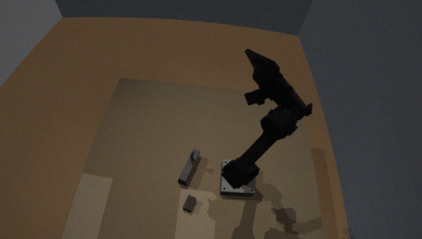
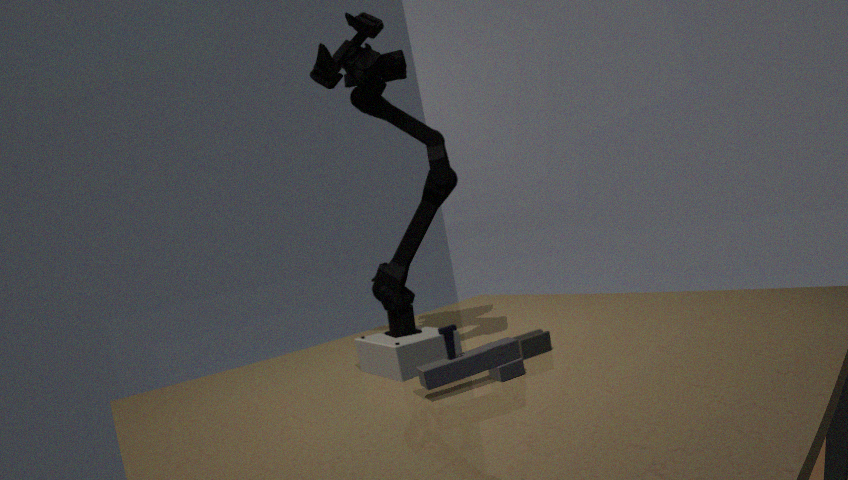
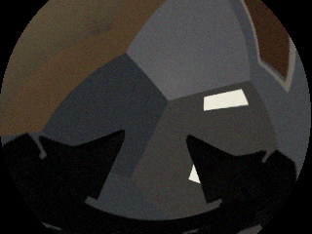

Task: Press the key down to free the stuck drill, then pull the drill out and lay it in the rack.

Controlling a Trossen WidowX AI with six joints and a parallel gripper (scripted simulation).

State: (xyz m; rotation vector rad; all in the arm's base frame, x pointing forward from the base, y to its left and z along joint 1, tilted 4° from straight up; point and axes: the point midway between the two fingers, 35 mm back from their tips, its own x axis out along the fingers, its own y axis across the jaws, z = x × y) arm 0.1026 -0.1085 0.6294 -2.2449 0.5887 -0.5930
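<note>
My gripper tip is now 140 mm short of the dark key, 60 mm to the right of it and 630 mm above it. From my gripper tip the other things lie so: long grey housing: 140 mm ahead, 90 mm to the left, 680 mm below.
</note>
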